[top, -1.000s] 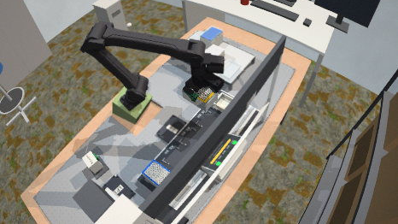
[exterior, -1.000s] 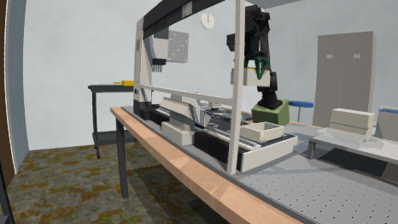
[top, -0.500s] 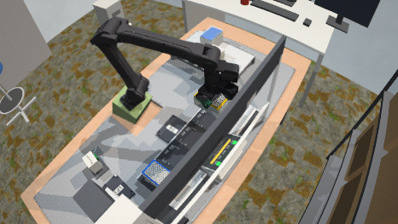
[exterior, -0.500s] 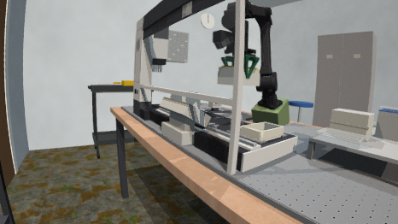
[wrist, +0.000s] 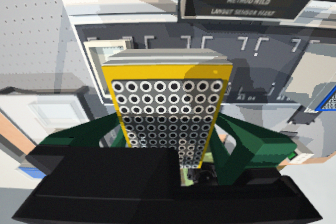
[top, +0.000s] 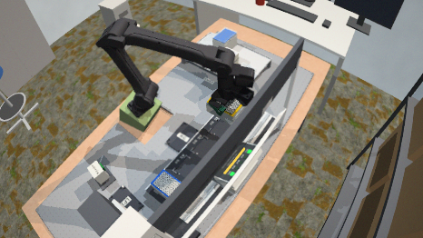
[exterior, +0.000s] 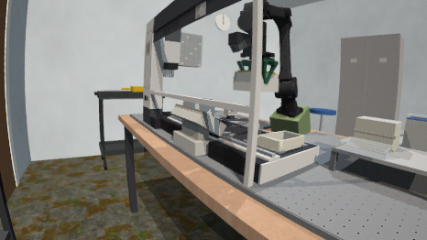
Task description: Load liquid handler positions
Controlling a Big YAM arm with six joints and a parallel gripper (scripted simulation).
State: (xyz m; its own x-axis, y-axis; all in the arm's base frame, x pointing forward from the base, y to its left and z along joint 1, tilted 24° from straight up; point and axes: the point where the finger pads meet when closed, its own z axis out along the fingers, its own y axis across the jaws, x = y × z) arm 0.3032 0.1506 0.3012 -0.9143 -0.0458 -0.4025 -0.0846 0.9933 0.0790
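Right now the yellow tip rack is 10 mm behind my hand, 10 mm to the right of it and 10 mm above it. From my hand the other things lie so: regrip nest RG: 150 mm behind, 140 mm to the right, 230 mm below; white label: 150 mm behind, 140 mm to the right, 230 mm below; frame post: 170 mm ahead, 200 mm to the left.
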